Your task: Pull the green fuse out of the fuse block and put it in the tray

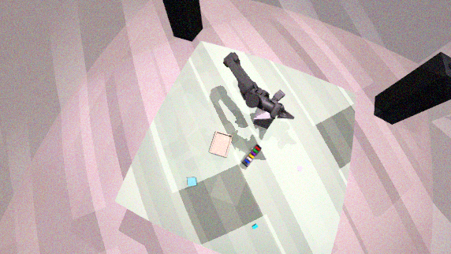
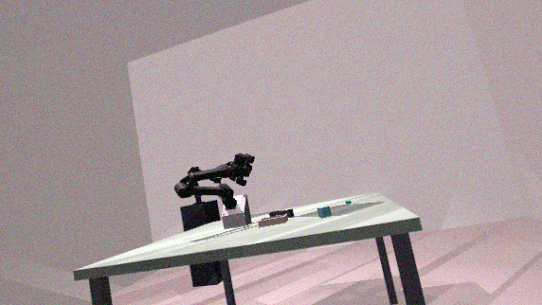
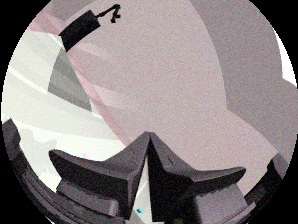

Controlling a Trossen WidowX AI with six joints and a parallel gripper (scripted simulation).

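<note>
The green fuse is 290 mm below my gripper tip, 130 mm ahead of it and 80 mm to the right of it. From my gripper tip the other things lie so: tray: 310 mm below, 280 mm to the right, 180 mm ahead; then cyan piece: 510 mm ahead, 310 mm below, 90 mm to the left; then light blue cube: 440 mm ahead, 330 mm to the right, 290 mm below.
</note>
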